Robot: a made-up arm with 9 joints. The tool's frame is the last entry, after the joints.
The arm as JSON. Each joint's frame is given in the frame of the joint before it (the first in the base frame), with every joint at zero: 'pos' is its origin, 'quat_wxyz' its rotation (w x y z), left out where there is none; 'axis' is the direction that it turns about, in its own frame. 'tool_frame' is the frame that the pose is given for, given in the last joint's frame.
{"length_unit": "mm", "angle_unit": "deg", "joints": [
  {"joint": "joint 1", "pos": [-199.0, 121.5, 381.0], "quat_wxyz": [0.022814, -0.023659, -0.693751, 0.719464], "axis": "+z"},
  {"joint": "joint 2", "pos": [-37.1, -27.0, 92.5], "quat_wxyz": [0.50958, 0.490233, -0.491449, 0.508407], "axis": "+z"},
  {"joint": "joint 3", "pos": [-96.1, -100.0, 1.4], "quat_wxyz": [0.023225, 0.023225, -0.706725, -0.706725], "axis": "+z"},
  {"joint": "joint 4", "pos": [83.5, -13.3, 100.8], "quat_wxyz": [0.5, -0.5, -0.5, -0.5], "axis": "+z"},
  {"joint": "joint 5", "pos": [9.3, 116.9, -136.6], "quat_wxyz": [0.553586, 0.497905, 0.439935, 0.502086], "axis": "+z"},
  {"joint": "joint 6", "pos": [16.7, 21.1, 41.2], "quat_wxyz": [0.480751, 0.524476, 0.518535, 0.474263], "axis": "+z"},
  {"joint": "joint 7", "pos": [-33.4, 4.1, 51.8], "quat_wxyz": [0.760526, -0.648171, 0.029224, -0.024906], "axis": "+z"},
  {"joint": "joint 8", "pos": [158.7, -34.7, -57.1], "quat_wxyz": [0.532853, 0.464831, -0.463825, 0.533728], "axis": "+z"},
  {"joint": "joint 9", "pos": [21.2, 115.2, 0.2], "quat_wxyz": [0.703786, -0.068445, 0.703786, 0.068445], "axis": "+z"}
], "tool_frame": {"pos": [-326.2, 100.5, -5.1], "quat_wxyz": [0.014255, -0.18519, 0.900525, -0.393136]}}
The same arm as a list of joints. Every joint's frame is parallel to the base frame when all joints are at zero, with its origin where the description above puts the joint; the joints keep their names.
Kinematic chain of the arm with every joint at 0, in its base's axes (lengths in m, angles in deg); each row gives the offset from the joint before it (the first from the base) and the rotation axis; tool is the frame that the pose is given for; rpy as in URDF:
joint 1: xyz -0.199 0.1215 0.381 axis -0.065699 -0.997179 0.036299
joint 2: xyz 0.0309 -0.0937 0.0304 axis +z
joint 3: xyz -0.0935 0.1025 0.0014 axis +x
joint 4: xyz 0.1008 0.0835 -0.0133 axis +z
joint 5: xyz 0.0093 0.1169 -0.1366 axis 0.987066 -0.109496 0.117096
joint 6: xyz 0.04 0.0121 0.026 axis 0.023 0.999687 -0.0098
joint 7: xyz 0.0092 0.0513 -0.0332 axis 0.971978 0.137597 0.190596
joint 8: xyz -0.0908 0.0268 0.1439 axis +y
joint 9: xyz 0.043 0.0002 -0.109 axis +x
tool: xyz -0.0051 0.3262 -0.1005 rpy -41.52 -20.17 82.66

